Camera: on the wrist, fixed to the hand. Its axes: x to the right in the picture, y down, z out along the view.
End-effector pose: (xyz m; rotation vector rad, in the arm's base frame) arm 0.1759 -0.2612 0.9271 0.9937 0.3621 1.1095
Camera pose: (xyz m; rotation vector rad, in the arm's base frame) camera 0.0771 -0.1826 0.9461 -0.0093 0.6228 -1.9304
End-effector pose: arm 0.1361 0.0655 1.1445 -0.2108 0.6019 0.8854
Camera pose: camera 0.0495 0.0949 1.0555 -0.3603 -0.7384 -1.9347
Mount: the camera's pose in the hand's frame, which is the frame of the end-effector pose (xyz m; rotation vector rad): 0.0288 0.0795 -0.0956 0.0713 -0.8089 -3.0019
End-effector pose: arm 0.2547 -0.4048 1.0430 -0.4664 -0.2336 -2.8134
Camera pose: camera 0.2243 -0.5066 0.9723 0.3545 0.4380 0.2162
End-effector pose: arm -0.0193 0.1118 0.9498 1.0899 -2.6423 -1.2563
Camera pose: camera -0.0590 0.0645 1.0615 -1.6533 -0.7178 0.2007
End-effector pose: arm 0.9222 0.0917 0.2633 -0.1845 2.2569 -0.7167
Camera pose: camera 0.8414 0.1902 0.2559 2.8181 0.4898 1.1286
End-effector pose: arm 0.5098 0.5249 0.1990 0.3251 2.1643 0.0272
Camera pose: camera 0.4344 0.6183 0.2424 -2.2747 0.0611 -1.3576
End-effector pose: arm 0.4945 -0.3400 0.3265 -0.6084 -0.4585 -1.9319
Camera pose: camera 0.5363 -0.4471 0.2711 0.0368 0.8488 0.9250
